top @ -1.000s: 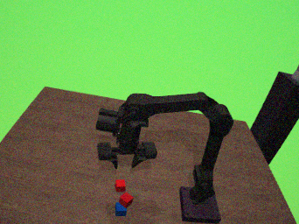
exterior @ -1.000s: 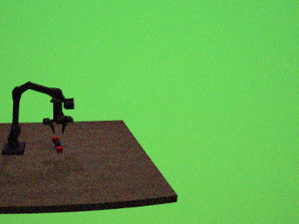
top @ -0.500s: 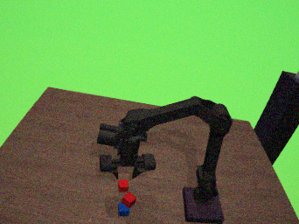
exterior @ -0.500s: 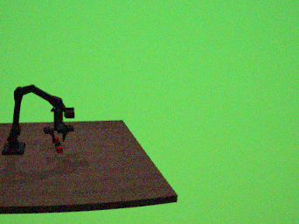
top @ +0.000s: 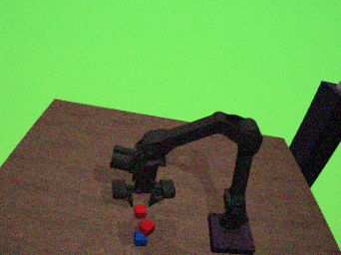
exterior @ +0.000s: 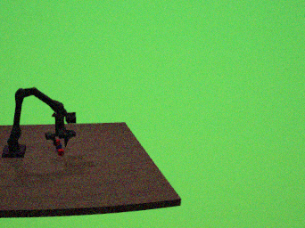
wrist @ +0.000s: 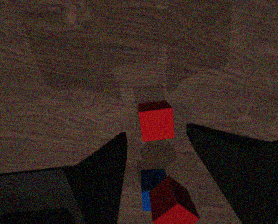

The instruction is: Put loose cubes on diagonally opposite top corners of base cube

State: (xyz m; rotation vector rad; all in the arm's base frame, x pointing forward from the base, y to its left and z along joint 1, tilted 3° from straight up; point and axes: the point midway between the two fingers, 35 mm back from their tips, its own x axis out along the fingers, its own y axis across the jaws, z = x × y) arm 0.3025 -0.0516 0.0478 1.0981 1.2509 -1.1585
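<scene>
The blue base cube lies 10 cm to the left of my gripper tip and 3 cm below it.
</scene>
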